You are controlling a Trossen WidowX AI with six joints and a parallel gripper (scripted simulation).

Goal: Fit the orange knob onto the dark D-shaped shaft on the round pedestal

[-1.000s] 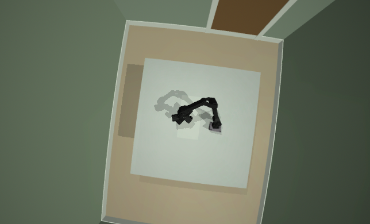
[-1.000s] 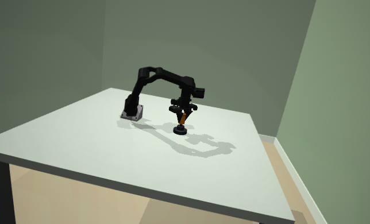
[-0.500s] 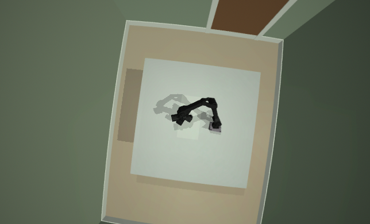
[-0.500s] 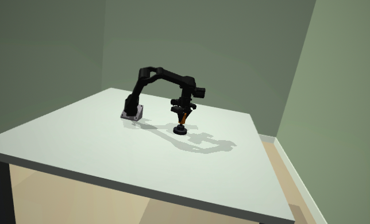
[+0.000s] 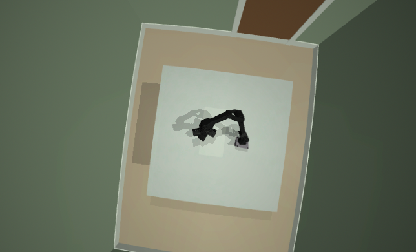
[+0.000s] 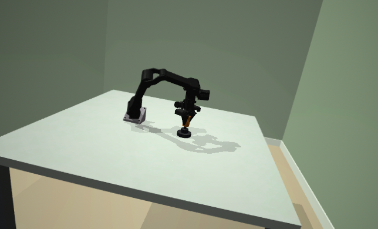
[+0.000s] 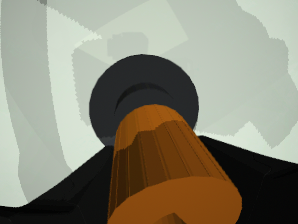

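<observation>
The orange knob lies 2 cm above my gripper tip. From my gripper tip the other things lie so: round dark pedestal (4 cm below).
</observation>
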